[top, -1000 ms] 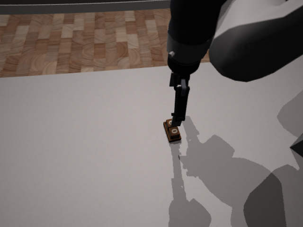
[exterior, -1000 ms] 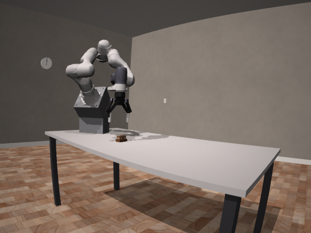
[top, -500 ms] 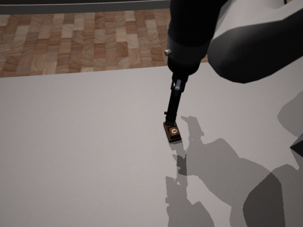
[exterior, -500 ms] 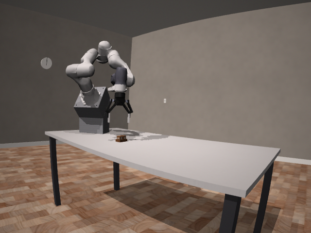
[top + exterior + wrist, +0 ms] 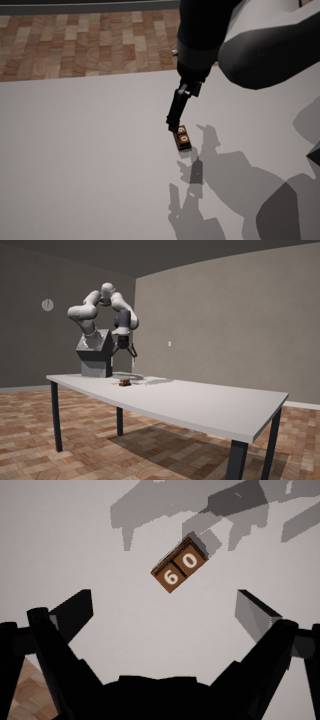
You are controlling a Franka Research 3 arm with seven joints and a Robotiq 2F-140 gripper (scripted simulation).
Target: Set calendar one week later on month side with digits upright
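Right now my hand is 1 cm to the right of the cube and 12 cm above it.
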